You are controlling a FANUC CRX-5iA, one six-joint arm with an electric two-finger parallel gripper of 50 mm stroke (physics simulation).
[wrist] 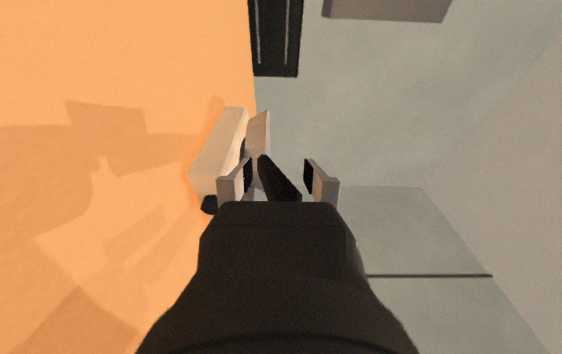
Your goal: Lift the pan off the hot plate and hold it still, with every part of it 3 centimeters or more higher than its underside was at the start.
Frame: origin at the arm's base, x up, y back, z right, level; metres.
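Seen in the pictures: gripper, fingertip midpoint: (pixel 278 169).
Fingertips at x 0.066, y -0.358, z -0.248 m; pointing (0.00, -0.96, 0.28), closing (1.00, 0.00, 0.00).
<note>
Offsets run from my fingertips to a thing's top centre. "pt": to the spot under its first point. Level surfaces: height alone.
The pan @[pt dx -0.038, dy -0.173, dz +0.023 m] (pixel 258 131) shows left of centre in the wrist view, its light side facing me. It sits against the hot plate @[dx -0.065, dy -0.185, dz +0.141 m] (pixel 216 145), a pale box with a dark round knob at its lower end; a dark strip shows between them. The pan's black handle @[dx +0.020, dy -0.029, dz +0.033 m] (pixel 279 181) points toward the gripper body and appears in the space between the two fingers, with a gap on each side. My gripper (pixel 278 169) is open and grips nothing. The left finger covers part of the hot plate and pan, and the gripper body hides what lies below.
An orange surface @[dx -0.136 m] (pixel 150 60) fills the left side, with shadows on it. A black bar with two light lines (pixel 274 40) is at the top centre, and a grey-brown block (pixel 387 9) is at the top right. A thin dark line (pixel 430 275) crosses the grey surface at lower right.
</note>
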